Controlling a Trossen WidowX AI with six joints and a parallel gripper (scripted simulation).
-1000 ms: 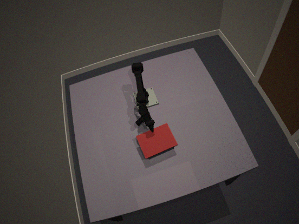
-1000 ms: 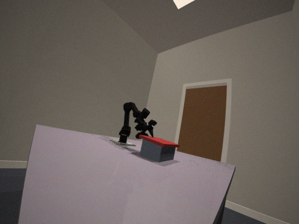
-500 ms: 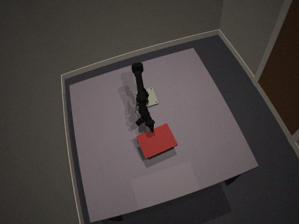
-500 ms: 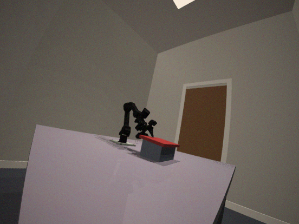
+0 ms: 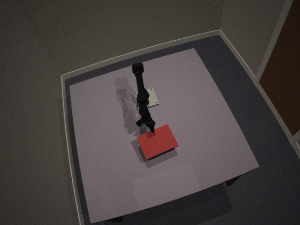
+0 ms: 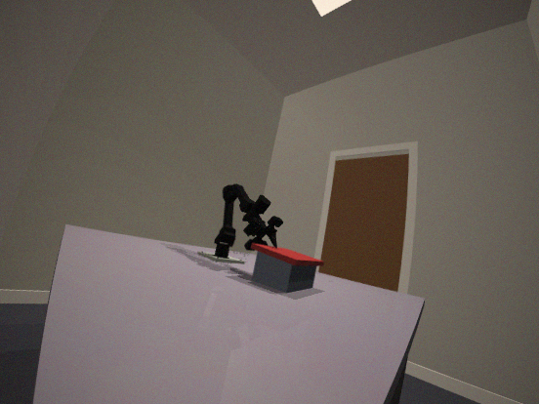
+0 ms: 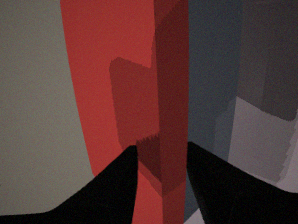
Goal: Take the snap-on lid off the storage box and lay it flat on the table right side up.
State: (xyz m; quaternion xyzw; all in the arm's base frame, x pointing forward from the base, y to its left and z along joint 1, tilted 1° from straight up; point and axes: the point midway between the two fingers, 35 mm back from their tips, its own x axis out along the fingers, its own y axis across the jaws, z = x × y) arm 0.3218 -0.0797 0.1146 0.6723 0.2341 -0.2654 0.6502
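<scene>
Right now my gripper tip is 80 mm short of the red lid. Also, from my gripper tip: grey storage box 70 mm ahead, 60 mm below.
</scene>
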